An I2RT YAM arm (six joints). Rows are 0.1 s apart.
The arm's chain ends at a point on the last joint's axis. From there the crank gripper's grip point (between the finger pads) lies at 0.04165 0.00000 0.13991 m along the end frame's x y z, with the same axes.
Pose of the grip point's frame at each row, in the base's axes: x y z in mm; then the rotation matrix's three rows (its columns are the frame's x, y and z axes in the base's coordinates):
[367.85, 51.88, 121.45], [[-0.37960, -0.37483, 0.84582], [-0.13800, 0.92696, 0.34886], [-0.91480, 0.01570, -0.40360]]
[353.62, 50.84, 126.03], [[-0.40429, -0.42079, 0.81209], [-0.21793, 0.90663, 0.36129], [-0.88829, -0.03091, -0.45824]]
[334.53, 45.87, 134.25], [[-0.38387, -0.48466, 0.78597], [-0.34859, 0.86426, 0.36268], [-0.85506, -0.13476, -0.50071]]
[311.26, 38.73, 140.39], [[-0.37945, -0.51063, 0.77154], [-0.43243, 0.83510, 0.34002], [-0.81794, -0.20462, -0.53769]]
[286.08, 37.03, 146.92], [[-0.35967, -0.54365, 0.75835], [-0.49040, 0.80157, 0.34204], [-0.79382, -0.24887, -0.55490]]
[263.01, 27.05, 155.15], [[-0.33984, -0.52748, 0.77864], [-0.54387, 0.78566, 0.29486], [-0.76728, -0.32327, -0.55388]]
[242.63, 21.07, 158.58], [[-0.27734, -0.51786, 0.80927], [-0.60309, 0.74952, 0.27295], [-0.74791, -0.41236, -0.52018]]
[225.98, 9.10, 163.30], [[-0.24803, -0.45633, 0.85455], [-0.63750, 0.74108, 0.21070], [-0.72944, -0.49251, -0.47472]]
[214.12, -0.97, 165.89], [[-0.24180, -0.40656, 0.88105], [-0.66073, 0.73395, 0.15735], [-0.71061, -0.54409, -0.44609]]
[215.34, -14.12, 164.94], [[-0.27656, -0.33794, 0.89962], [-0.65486, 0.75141, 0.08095], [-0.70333, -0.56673, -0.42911]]
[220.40, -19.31, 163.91], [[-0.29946, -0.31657, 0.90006], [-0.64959, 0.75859, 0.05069], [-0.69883, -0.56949, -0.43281]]
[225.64, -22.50, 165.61], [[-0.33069, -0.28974, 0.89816], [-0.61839, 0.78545, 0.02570], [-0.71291, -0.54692, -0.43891]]
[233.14, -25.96, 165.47], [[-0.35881, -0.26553, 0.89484], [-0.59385, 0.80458, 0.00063], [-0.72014, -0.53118, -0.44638]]
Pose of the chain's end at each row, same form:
[265.32, 8.82, 216.02], [[-0.37960, -0.37483, 0.84582], [-0.13800, 0.92696, 0.34886], [-0.91480, 0.01570, -0.40360]]
[256.84, 9.37, 227.14], [[-0.40429, -0.42079, 0.81209], [-0.21793, 0.90663, 0.36129], [-0.88829, -0.03091, -0.45824]]
[240.55, 9.65, 239.92], [[-0.38387, -0.48466, 0.78597], [-0.34859, 0.86426, 0.36268], [-0.85506, -0.13476, -0.50071]]
[219.12, 9.17, 249.69], [[-0.37945, -0.51063, 0.77154], [-0.43243, 0.83510, 0.34002], [-0.81794, -0.20462, -0.53769]]
[194.96, 9.60, 257.62], [[-0.35967, -0.54365, 0.75835], [-0.49040, 0.80157, 0.34204], [-0.79382, -0.24887, -0.55490]]
[168.22, 8.45, 264.60], [[-0.33984, -0.52748, 0.77864], [-0.54387, 0.78566, 0.29486], [-0.76728, -0.32327, -0.55388]]
[140.96, 8.00, 262.51], [[-0.27734, -0.51786, 0.80927], [-0.60309, 0.74952, 0.27295], [-0.74791, -0.41236, -0.52018]]
[116.75, 6.17, 260.10], [[-0.24803, -0.45633, 0.85455], [-0.63750, 0.74108, 0.21070], [-0.72944, -0.49251, -0.47472]]
[100.92, 4.53, 257.90], [[-0.24180, -0.40656, 0.88105], [-0.66073, 0.73395, 0.15735], [-0.71061, -0.54409, -0.44609]]
[100.99, 1.83, 254.27], [[-0.27656, -0.33794, 0.89962], [-0.65486, 0.75141, 0.08095], [-0.70333, -0.56673, -0.42911]]
[106.95, 0.65, 253.57], [[-0.29946, -0.31657, 0.90006], [-0.64959, 0.75859, 0.05069], [-0.69883, -0.56949, -0.43281]]
[113.75, -0.34, 256.71], [[-0.33069, -0.28974, 0.89816], [-0.61839, 0.78545, 0.02570], [-0.71291, -0.54692, -0.43891]]
[122.89, -1.31, 257.92], [[-0.35881, -0.26553, 0.89484], [-0.59385, 0.80458, 0.00063], [-0.72014, -0.53118, -0.44638]]

